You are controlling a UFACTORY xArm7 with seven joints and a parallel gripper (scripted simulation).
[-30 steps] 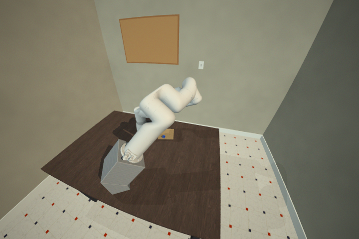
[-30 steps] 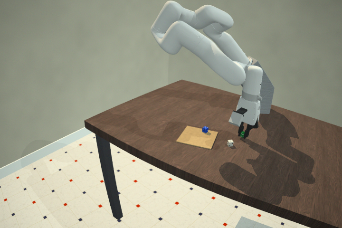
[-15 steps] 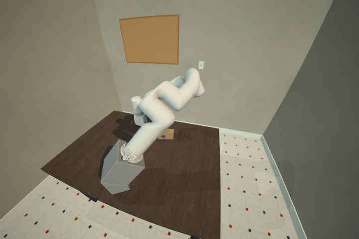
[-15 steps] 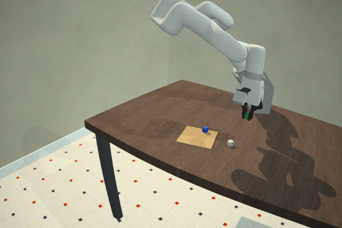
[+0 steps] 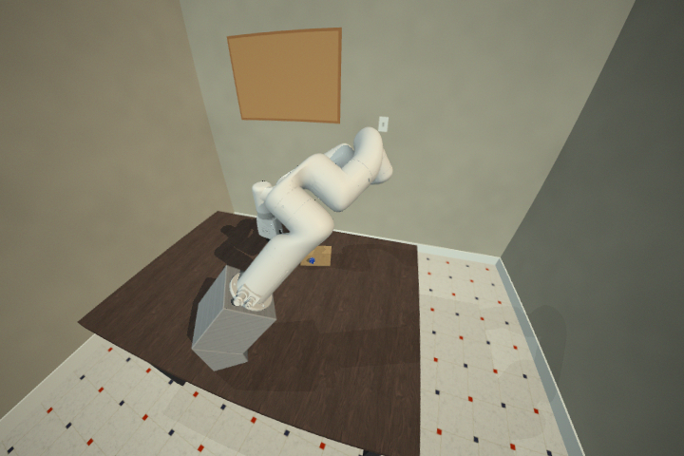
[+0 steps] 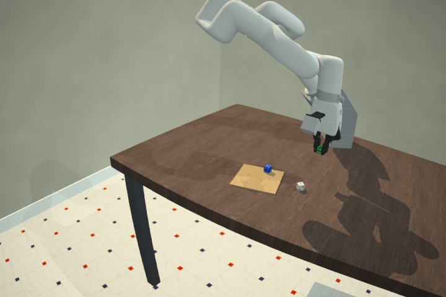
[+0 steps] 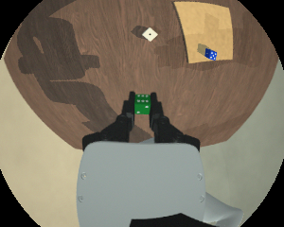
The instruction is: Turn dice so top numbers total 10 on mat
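Now: the tan mat 7 cm ahead of my hand, 18 cm to the right of it and 12 cm below it. Round my hand: green die 1 cm below; white die 8 cm ahead, 4 cm to the right, 11 cm below; blue die 2 cm ahead, 16 cm to the right, 11 cm below.
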